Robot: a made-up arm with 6 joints.
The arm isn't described. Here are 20 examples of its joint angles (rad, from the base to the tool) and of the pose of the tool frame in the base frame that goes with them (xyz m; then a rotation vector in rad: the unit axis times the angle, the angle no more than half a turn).
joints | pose
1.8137 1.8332 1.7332 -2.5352 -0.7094 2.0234 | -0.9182 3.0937 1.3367 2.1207 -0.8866 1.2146
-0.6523 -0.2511 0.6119 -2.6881 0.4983 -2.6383 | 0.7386 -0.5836 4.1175 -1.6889 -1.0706 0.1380
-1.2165 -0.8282 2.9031 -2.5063 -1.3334 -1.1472 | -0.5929 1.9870 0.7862 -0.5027 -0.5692 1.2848
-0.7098 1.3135 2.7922 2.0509 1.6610 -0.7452 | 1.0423 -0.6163 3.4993 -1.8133 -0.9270 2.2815
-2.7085 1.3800 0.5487 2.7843 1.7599 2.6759 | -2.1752 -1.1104 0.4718 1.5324 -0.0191 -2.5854
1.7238 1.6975 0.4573 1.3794 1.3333 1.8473 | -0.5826 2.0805 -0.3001 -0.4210 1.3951 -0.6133
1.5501 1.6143 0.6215 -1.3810 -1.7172 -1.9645 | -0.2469 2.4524 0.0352 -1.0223 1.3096 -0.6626
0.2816 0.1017 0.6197 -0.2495 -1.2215 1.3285 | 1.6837 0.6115 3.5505 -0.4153 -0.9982 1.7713
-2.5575 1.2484 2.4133 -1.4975 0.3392 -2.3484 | -1.4714 -0.8613 3.7464 -1.2097 2.4440 -0.3755
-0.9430 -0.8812 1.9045 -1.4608 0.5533 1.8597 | -1.6713 2.1707 2.5935 1.0444 1.4762 0.3766
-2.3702 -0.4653 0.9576 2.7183 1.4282 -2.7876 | 0.2307 0.0865 4.2127 -1.6341 -0.4765 -1.0600
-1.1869 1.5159 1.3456 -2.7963 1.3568 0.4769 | 1.0879 -2.8234 1.2921 0.3550 0.2734 2.7657
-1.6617 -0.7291 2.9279 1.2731 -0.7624 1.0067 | 0.0786 2.2715 1.1385 1.4596 -0.0919 1.1413
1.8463 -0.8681 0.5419 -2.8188 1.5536 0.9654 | 0.1529 -0.5017 3.9416 1.4017 0.1495 -0.2435
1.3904 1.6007 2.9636 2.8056 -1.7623 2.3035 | 0.2011 1.1347 3.2630 -1.5057 0.7525 0.9846
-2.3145 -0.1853 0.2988 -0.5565 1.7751 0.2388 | -0.8736 -0.8407 3.7592 2.2055 0.4203 -0.1898
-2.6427 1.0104 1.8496 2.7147 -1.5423 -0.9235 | -1.7597 -0.8341 3.7220 1.3775 -1.8061 0.3974
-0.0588 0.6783 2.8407 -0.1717 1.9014 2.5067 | -0.5182 0.0514 3.4936 0.8747 0.2777 2.7158
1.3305 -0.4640 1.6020 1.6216 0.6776 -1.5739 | -0.5792 -1.4168 4.0441 -0.9377 2.1736 -0.1064
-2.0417 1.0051 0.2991 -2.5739 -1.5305 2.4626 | -1.1031 -2.4955 1.2232 -1.5584 -1.7127 -0.6303
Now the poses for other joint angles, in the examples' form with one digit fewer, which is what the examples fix.
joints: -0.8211 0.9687 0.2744 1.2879 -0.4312 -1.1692
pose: 1.810 -1.966 0.987 -0.784 -0.376 -0.564
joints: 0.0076 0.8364 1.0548 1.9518 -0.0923 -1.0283
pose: 2.824 0.075 2.879 -1.161 -1.533 0.761
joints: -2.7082 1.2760 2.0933 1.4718 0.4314 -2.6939
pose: -2.067 -1.111 3.408 -1.970 -1.857 -1.147
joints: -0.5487 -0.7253 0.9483 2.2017 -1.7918 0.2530
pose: -1.133 0.528 3.982 -1.583 0.075 -1.889
